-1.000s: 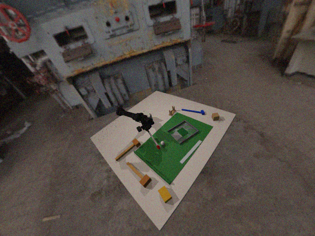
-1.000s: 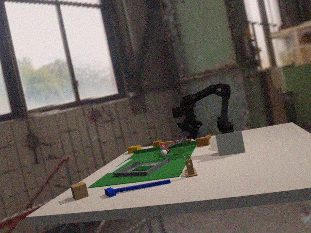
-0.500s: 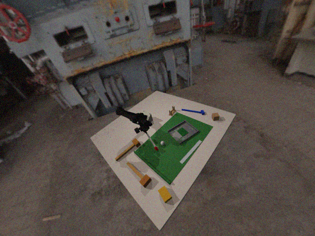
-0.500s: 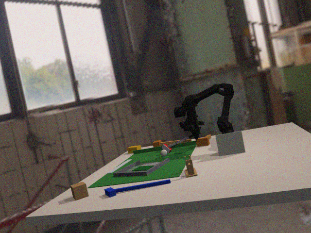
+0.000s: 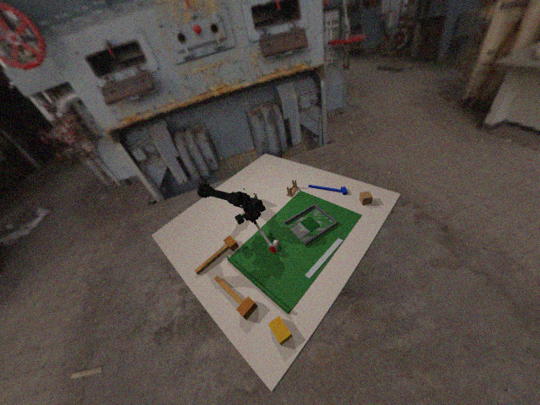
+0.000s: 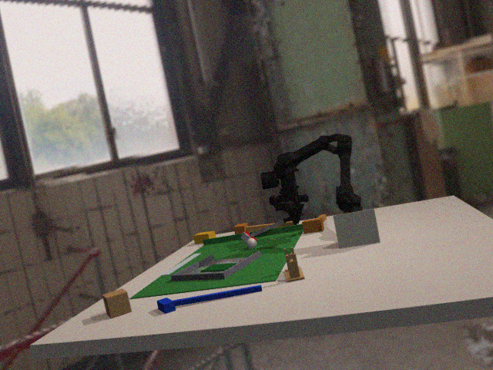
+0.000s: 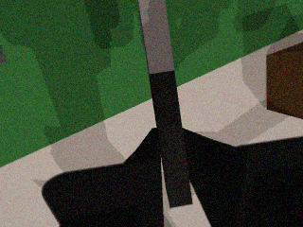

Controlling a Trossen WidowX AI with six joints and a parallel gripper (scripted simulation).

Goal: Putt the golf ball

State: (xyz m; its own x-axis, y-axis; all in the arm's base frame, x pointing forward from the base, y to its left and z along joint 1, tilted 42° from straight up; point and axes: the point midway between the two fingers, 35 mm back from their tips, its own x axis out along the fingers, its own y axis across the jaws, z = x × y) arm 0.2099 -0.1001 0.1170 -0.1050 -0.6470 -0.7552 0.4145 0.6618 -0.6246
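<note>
The red putter lies 110 mm ahead of my gripper tip and 40 mm to the right of it. The rest, counted from my gripper tip: green mat: 270 mm ahead, 70 mm below, 60 mm to the left; white golf ball: 190 mm ahead, 50 mm below, 40 mm to the right; wooden stand: 430 mm to the left, 40 mm below, 20 mm ahead.
</note>
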